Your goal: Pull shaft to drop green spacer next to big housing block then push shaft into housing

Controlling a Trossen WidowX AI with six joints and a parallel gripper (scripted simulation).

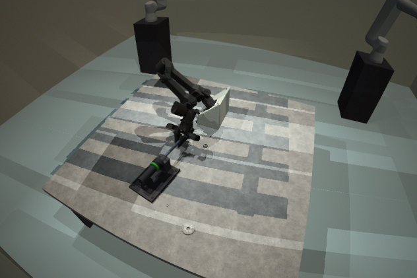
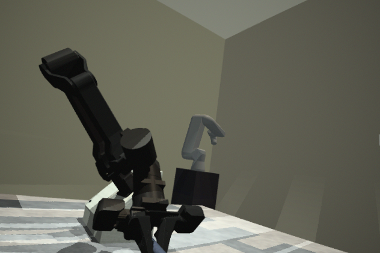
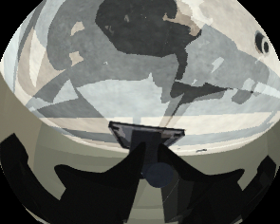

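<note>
The blue-grey shaft lies 6 cm ahead of my gripper tip, 1 cm to the right of it and 2 cm above it. The rest, counted from my gripper tip: green spacer: 17 cm ahead, 4 cm to the right, 2 cm above.
</note>
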